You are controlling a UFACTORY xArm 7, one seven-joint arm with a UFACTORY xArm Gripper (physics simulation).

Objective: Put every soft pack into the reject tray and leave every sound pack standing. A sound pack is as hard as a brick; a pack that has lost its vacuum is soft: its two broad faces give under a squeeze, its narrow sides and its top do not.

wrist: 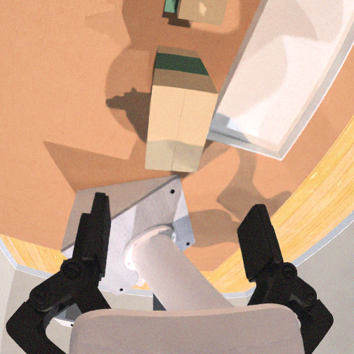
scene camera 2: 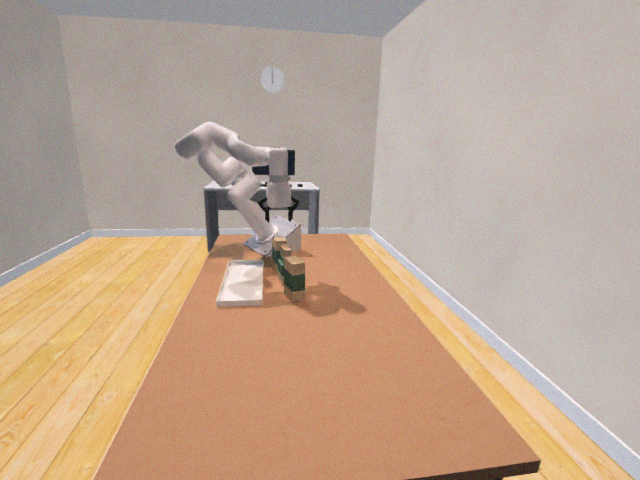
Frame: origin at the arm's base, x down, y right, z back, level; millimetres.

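Seen in the pictures: gripper, fingertip midpoint: [scene camera 2: 279,221]; arm's base, link origin: [scene camera 2: 267,234].
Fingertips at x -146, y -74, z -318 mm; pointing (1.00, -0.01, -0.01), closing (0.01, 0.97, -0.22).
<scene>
Offsets run from my fingertips to a thing's top centre. "spot": to the spot under its first point. Level surfaces: height alone.
Several tan packs with green bands stand in a row on the table. The nearest pack in the scene view [scene camera 2: 294,281] is upright; a middle one @[spot: dy -32, dx +75, dz -161 mm] [scene camera 2: 285,250] and the far one @[dy -1, dx +72, dz -7 mm] [scene camera 2: 279,241] are partly hidden behind it. In the wrist view one pack [wrist: 180,125] stands upright ahead of the fingers, and part of another pack [wrist: 202,11] shows at the top edge beside a green piece. The white reject tray @[dy +131, dx +191, dz -148 mm] [scene camera 2: 242,284] [wrist: 265,100] lies beside the row and no pack shows in it. My gripper [scene camera 2: 279,218] [wrist: 180,213] is wide open and empty, raised above the far pack's level. Softness cannot be seen.
The robot's grey base plate [wrist: 150,205] lies on the table @[dx +212 mm] [scene camera 2: 310,372] beyond the far end of the row. A grey desk [scene camera 2: 210,217] stands behind the table. The tray is close to the packs on one side.
</scene>
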